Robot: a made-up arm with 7 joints. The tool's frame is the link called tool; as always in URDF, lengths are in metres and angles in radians. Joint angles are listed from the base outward. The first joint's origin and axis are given. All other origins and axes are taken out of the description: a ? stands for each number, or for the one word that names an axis. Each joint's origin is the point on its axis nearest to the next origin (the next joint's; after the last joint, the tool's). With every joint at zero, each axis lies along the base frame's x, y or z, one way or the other. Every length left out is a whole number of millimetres.
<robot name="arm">
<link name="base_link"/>
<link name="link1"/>
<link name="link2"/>
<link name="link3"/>
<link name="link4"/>
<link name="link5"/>
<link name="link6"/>
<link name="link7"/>
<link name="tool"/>
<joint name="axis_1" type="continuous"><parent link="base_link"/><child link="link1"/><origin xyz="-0.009 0.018 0.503" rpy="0 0 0"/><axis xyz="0 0 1"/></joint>
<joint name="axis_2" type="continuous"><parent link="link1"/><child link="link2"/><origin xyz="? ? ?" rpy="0 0 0"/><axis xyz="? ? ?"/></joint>
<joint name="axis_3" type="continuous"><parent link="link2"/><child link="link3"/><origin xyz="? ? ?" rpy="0 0 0"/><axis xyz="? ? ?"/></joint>
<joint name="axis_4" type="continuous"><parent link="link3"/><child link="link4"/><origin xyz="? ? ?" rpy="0 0 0"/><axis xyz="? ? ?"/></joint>
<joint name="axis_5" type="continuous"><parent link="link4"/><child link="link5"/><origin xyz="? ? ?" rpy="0 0 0"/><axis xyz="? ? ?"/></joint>
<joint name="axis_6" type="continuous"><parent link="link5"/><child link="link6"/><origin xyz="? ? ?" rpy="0 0 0"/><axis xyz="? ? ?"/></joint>
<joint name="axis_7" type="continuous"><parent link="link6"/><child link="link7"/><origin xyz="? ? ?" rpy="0 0 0"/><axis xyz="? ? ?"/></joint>
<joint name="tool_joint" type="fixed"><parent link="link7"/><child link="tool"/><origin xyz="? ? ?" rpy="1.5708 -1.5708 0"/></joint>
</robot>
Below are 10 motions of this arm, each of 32 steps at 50 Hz.
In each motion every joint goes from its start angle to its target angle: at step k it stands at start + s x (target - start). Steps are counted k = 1, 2, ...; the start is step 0. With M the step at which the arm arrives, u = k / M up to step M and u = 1 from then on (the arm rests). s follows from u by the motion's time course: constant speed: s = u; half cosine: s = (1 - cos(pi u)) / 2; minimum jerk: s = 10 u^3 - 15 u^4 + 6 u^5.
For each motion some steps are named. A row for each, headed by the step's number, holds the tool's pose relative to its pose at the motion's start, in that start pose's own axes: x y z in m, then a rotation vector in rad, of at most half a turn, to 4 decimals.
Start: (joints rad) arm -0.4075 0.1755 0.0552 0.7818 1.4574 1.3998 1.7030
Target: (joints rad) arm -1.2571 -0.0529 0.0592 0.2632 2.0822 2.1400 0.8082
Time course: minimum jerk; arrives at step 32
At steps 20, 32:
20: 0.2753 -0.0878 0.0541 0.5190 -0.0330 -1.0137
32: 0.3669 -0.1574 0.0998 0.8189 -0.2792 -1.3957

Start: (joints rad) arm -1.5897 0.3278 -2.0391 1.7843 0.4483 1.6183 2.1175
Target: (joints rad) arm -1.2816 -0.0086 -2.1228 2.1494 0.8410 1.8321 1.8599
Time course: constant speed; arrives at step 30
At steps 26, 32:
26: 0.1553 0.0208 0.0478 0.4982 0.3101 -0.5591
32: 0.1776 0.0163 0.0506 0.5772 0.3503 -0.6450

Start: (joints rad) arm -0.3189 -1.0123 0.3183 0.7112 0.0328 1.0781 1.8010
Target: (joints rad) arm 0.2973 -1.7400 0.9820 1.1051 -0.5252 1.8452 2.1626
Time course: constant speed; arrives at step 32
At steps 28, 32:
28: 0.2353 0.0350 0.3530 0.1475 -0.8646 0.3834
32: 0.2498 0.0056 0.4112 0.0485 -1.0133 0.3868

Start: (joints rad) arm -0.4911 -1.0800 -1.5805 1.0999 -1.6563 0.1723 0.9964
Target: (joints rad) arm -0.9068 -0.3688 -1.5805 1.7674 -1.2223 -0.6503 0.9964
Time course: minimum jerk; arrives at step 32
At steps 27, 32:
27: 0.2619 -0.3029 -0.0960 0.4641 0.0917 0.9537
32: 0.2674 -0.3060 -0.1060 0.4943 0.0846 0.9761

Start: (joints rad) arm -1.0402 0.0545 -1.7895 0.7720 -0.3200 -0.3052 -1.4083
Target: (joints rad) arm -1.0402 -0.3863 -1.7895 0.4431 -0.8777 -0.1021 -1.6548
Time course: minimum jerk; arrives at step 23
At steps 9, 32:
9: -0.0060 -0.0003 -0.0647 0.1154 -0.1594 0.1387
32: 0.0279 -0.0359 -0.2013 0.4205 -0.3677 0.5720

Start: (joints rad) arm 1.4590 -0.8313 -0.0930 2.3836 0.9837 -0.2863 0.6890
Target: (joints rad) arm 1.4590 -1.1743 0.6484 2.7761 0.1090 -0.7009 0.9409
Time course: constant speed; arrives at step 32
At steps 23, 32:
23: 0.2461 0.0450 -0.3015 -0.2425 -0.7842 -0.0961
32: 0.3704 0.0146 -0.3723 -0.3813 -1.1031 -0.0778

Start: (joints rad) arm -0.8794 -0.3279 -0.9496 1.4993 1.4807 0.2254 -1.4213
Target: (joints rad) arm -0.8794 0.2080 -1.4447 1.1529 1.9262 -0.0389 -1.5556
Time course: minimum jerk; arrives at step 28
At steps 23, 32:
23: 0.0746 0.2100 0.1528 0.0295 0.9066 -0.3613
32: 0.0844 0.2141 0.1561 0.0339 0.9508 -0.3677

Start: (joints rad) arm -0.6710 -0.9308 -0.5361 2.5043 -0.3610 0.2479 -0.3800
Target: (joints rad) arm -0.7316 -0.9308 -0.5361 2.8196 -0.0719 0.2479 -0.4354
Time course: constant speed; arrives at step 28
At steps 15, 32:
15: 0.0500 -0.0703 0.0553 -0.1031 0.0777 0.1599
32: 0.1069 -0.1250 0.0960 -0.1857 0.1280 0.3117

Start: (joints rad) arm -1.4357 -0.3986 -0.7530 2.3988 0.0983 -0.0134 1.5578
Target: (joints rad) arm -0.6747 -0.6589 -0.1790 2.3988 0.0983 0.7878 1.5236
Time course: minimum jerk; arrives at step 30
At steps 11, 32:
11: -0.0169 0.0054 0.0113 -0.2940 0.2180 -0.1760
32: -0.0028 0.0230 -0.0092 -0.9435 0.6469 -0.9431

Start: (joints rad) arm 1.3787 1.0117 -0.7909 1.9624 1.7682 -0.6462 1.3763
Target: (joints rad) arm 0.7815 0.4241 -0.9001 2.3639 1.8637 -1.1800 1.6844
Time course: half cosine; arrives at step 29
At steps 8, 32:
8: -0.0195 -0.0009 -0.1253 -0.2033 -0.2024 0.0208
32: 0.1482 -0.1245 -0.6146 -1.0307 -1.2681 -0.0763

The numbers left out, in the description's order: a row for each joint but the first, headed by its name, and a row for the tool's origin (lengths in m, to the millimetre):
axis_2: xyz 0.029 -0.003 0, axis 0 1 0
axis_3: xyz 0.022 0 0.393, axis 0 0 1
axis_4: xyz 0.067 -0.021 0, axis 0 -1 0
axis_5: xyz 0.066 0 -0.322, axis 0 0 -1
axis_6: xyz -0.027 0.056 0, axis 0 1 0
axis_7: xyz 0.124 0 -0.13, axis 0 0 -1
tool: xyz -0.014 0.015 0

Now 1 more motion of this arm.
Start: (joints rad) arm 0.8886 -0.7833 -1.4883 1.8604 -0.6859 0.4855 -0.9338
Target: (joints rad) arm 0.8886 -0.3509 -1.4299 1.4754 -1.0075 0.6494 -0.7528
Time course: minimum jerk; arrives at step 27
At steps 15, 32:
15: -0.0204 -0.1202 -0.1644 0.3951 -0.1586 -0.1576
32: -0.0261 -0.1495 -0.2797 0.6607 -0.2251 -0.2909

